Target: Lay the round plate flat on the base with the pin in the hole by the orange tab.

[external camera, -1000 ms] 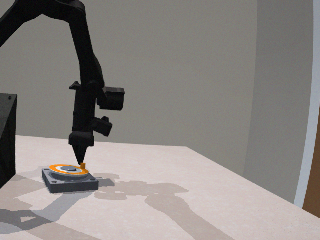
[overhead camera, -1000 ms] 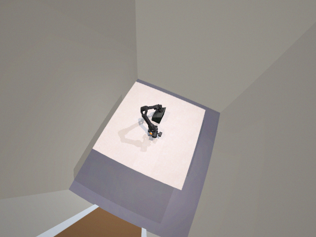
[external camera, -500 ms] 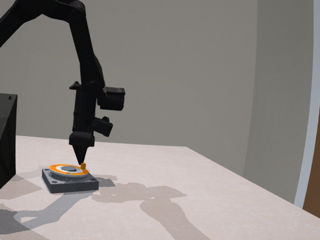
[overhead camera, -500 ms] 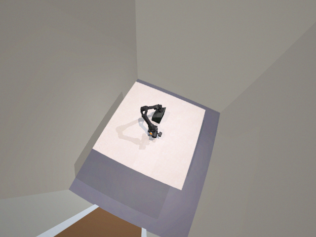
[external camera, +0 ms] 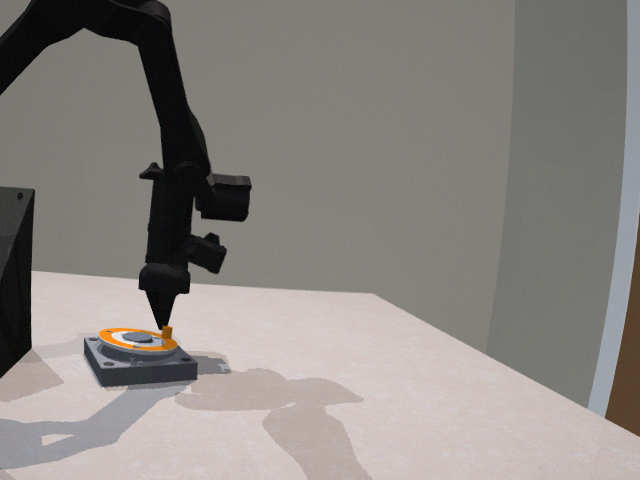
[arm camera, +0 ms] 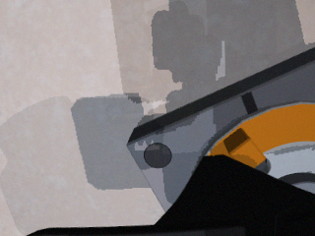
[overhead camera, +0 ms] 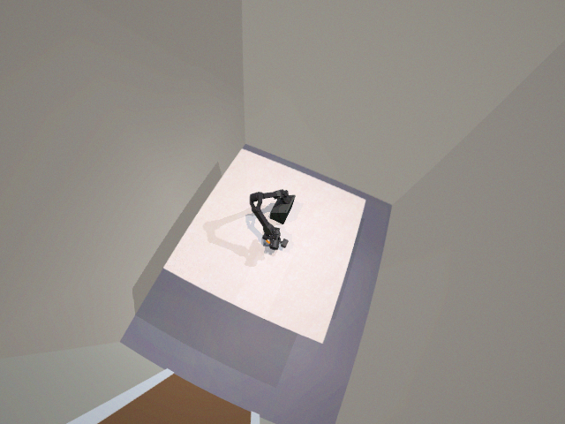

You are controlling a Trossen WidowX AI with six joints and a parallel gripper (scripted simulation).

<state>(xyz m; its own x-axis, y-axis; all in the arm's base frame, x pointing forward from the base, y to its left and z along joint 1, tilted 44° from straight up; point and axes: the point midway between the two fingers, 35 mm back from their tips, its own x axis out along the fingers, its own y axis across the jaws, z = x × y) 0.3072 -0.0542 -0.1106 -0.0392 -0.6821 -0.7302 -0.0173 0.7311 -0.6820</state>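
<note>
Now: the square base 30 mm behind my gripper tip, 40 mm to the right of it and 20 mm below it.
</note>
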